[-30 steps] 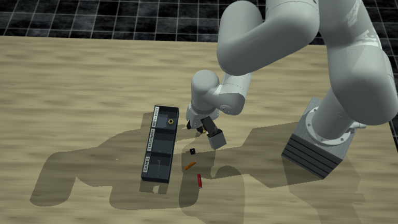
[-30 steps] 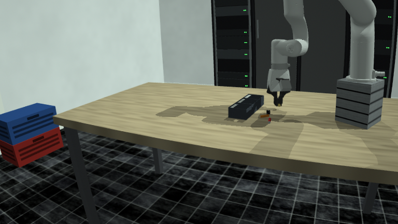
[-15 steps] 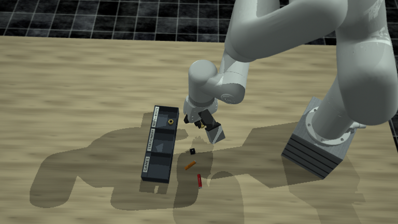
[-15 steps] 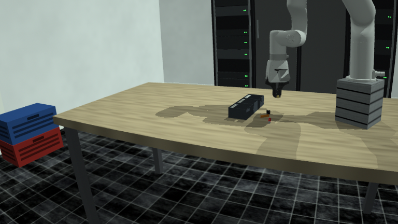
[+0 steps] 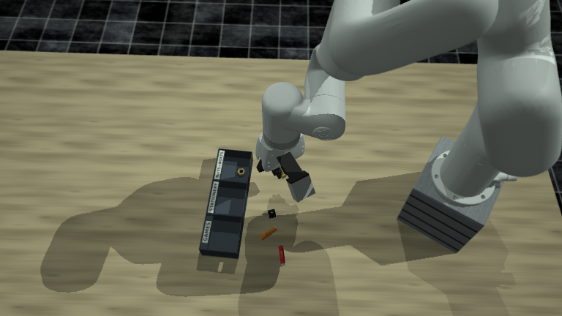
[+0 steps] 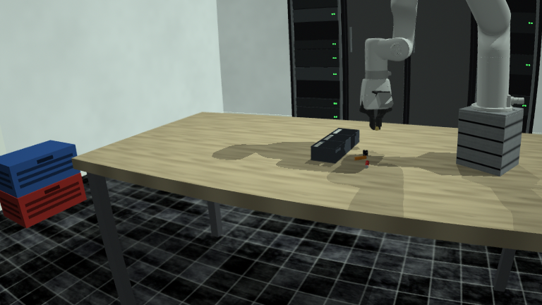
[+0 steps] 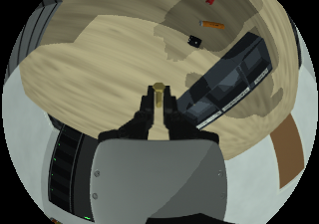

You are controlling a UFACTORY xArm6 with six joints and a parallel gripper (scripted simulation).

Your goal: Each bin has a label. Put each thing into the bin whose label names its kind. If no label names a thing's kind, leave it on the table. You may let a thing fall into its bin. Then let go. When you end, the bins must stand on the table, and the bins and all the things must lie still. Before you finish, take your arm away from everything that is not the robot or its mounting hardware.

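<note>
Right now my hand is 100 mm short of the brass nut, 80 mm above it and 30 mm to the left of it. Round my hand: dark three-part bin (120 mm ahead, 70 mm below, 50 mm to the left); then black die (80 mm to the left, 80 mm below, 20 mm ahead); then brass bolt (20 mm below, 10 mm to the left).
</note>
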